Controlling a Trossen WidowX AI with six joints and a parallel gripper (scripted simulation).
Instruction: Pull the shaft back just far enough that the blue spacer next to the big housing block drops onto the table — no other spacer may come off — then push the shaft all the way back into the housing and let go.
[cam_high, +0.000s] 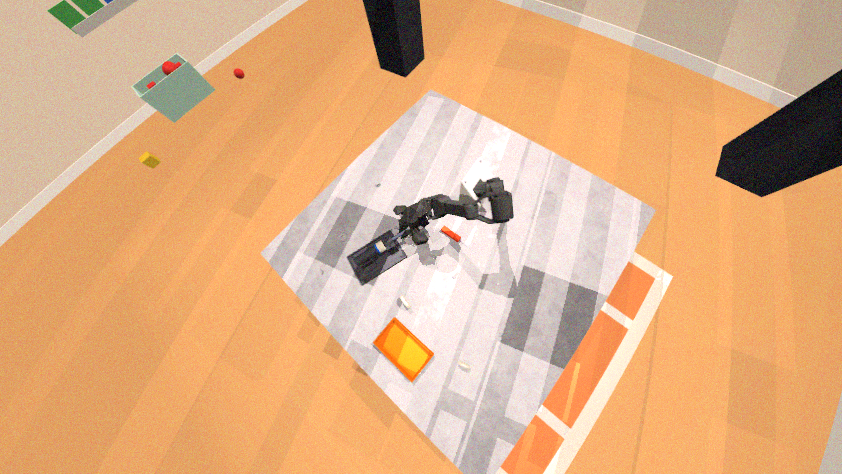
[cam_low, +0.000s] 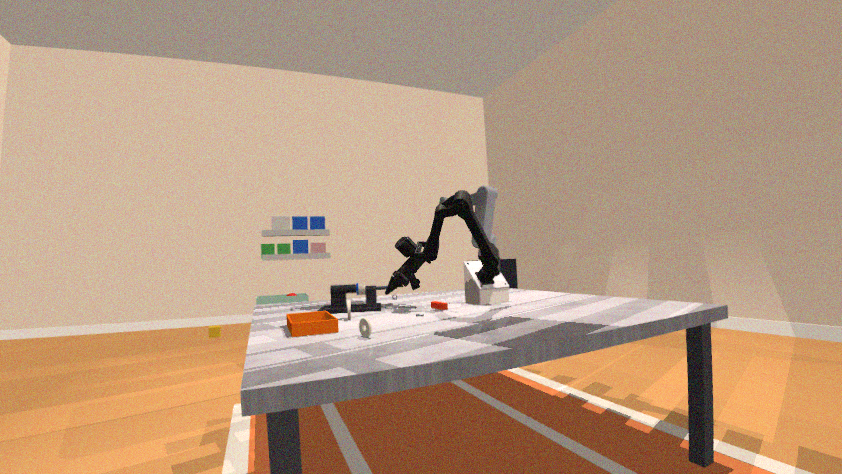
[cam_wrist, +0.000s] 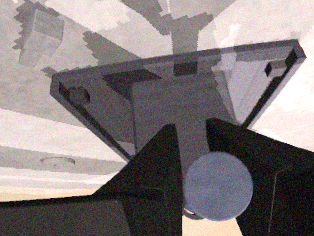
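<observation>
Right now the blue spacer is 10 cm ahead of my gripper tip, 4 cm to the right of it and 2 cm above it. The rest, counted from my gripper tip: orange tray 35 cm ahead, 26 cm to the left, 4 cm below.
</observation>
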